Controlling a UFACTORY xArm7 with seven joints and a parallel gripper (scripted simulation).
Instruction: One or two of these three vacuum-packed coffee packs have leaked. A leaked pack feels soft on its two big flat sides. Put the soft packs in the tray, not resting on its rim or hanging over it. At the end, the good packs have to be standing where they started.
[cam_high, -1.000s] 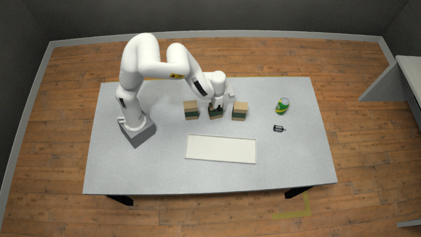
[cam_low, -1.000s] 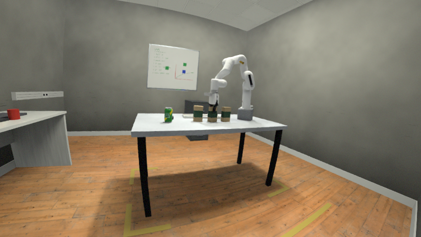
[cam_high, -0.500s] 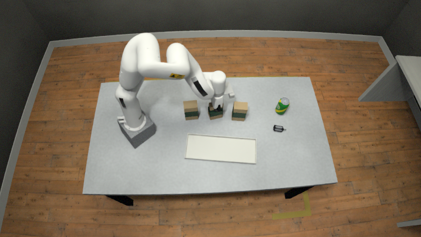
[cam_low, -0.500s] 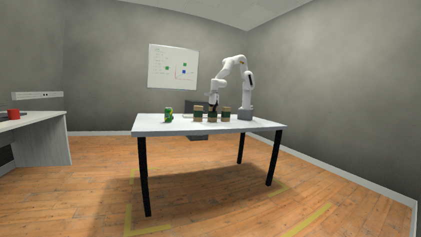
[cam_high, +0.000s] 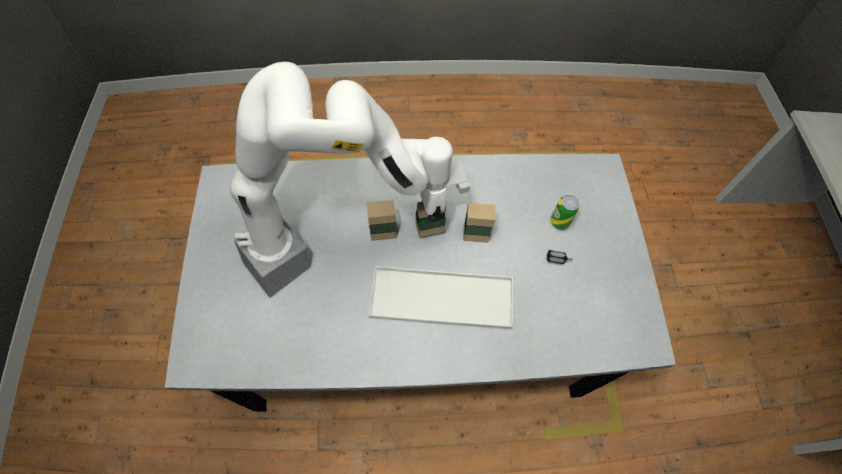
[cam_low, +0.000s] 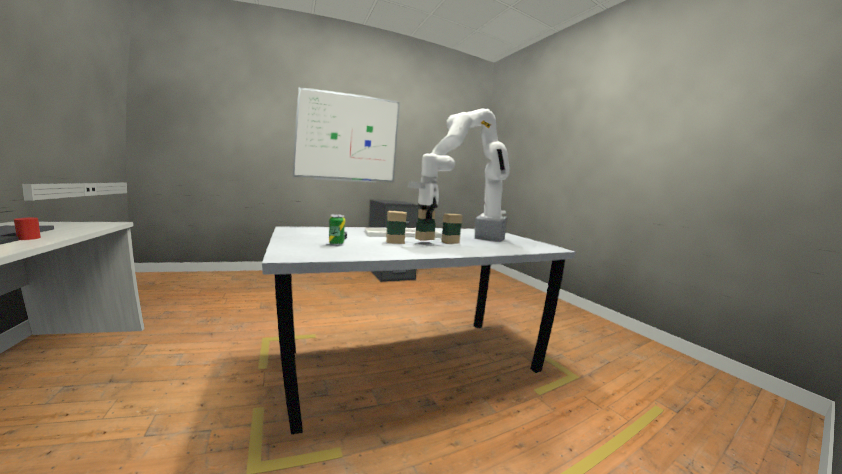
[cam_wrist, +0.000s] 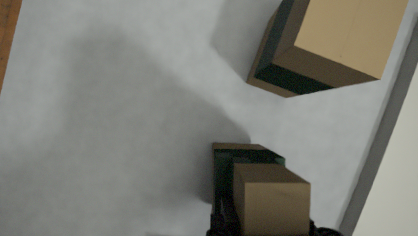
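Now: hand 1 cm short of the white tray, 22 cm to the left of it and 12 cm above it. From my hand the other things lie so: green soda can (41 cm ahead, 1 cm to the right, 7 cm below).
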